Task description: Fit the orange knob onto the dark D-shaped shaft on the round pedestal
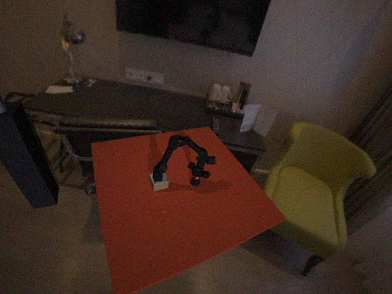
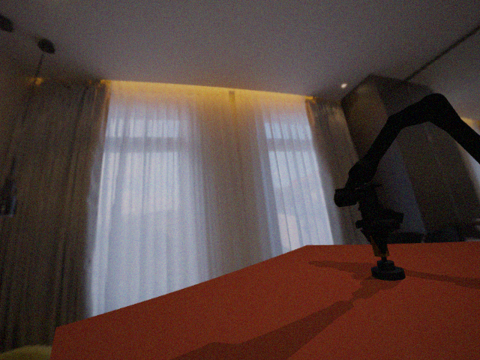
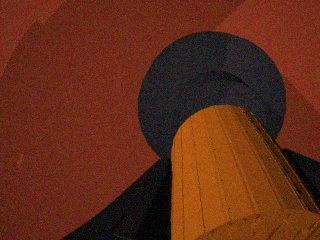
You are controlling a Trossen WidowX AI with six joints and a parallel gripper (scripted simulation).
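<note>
My gripper tip is now 4 cm above the round dark pedestal. Also, from my gripper tip: orange knob (2 cm above).
</note>
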